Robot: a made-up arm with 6 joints.
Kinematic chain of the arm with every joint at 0, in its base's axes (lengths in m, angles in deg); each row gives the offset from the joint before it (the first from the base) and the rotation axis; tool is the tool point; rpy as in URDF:
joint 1: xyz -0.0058 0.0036 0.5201 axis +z
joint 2: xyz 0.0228 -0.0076 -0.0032 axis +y
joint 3: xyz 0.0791 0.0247 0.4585 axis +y
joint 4: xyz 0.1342 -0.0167 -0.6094 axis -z
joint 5: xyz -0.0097 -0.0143 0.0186 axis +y
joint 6: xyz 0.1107 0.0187 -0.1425 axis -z
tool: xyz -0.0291 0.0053 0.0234 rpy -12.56 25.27 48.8
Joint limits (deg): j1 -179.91..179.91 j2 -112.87..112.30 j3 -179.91..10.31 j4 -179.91..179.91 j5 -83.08..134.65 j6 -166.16..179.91
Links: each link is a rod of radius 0.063 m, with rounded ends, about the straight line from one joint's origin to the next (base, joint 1, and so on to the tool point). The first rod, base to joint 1, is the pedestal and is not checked.
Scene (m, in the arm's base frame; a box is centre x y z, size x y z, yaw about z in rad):
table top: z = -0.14
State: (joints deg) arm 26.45 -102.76 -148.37 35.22 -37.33 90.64
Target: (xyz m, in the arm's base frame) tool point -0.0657 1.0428 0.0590
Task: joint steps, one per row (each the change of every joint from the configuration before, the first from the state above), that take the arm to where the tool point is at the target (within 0.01 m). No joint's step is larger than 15 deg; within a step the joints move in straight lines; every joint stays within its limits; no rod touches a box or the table.
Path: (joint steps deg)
1: -14.24 -1.26 -1.87 -2.14 1.32 -0.14
2: -14.23 -1.27 -1.87 -2.14 1.31 -0.13
3: -14.24 -1.26 -1.87 -2.14 1.32 -0.14
4: -14.24 -1.27 -1.87 -2.13 1.32 -0.13
5: -14.23 -1.26 -1.87 -2.14 1.31 -0.14
6: -14.24 -1.26 -1.87 -2.14 1.32 -0.13
7: -14.24 -1.27 -1.87 -2.14 1.32 -0.14
8: -14.24 -1.26 -1.86 -2.14 1.32 -0.13

